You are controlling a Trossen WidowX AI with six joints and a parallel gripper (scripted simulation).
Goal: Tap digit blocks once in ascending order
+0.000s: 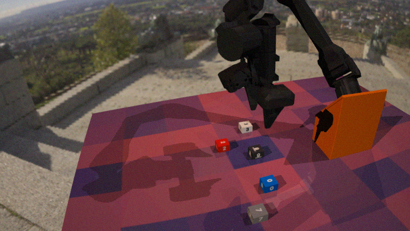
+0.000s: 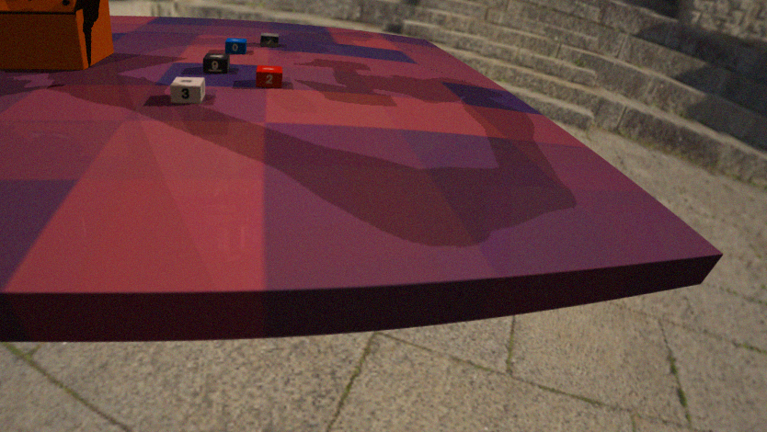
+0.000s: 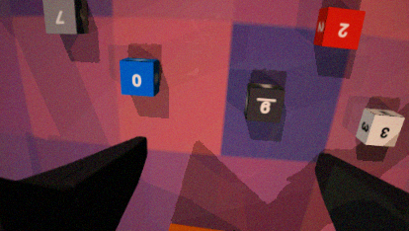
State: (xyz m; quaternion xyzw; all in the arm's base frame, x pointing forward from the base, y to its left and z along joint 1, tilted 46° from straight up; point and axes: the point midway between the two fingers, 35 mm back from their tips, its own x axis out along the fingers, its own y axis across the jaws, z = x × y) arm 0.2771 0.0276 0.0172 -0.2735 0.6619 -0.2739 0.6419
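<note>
Now: gripper tip 12 cm above the blue 0 block and 8 cm to the right of it. From my gripper tip the other things lie so: red 2 block: 12 cm below, 9 cm to the right, 7 cm ahead; white 3 block: 16 cm to the right, 12 cm below, 2 cm behind; grey 7 block: 16 cm to the left, 12 cm below, 6 cm ahead.
</note>
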